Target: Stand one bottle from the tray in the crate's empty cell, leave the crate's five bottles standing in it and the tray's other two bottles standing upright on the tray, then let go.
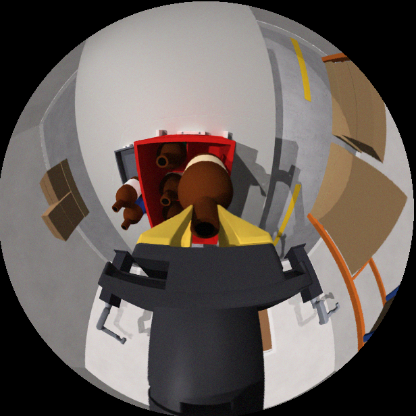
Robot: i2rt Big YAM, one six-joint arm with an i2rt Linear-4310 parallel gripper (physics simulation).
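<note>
My gripper is shut on the neck of a brown bottle with a cream label. This bottle is upright over the right side of the red crate and hides much of that side, so I cannot tell how far its base is down in a cell. In the crate's left column stand brown bottles: one at the far end, one in the middle and one nearer, partly hidden. Two brown bottles, one with a white label and one with a blue label, stand upright on the dark grey tray left of the crate.
The crate's left wall stands between its bottles and the tray. Cardboard boxes and an orange rack post stand beyond the table's sides. The crate's far wall carries small pale fittings.
</note>
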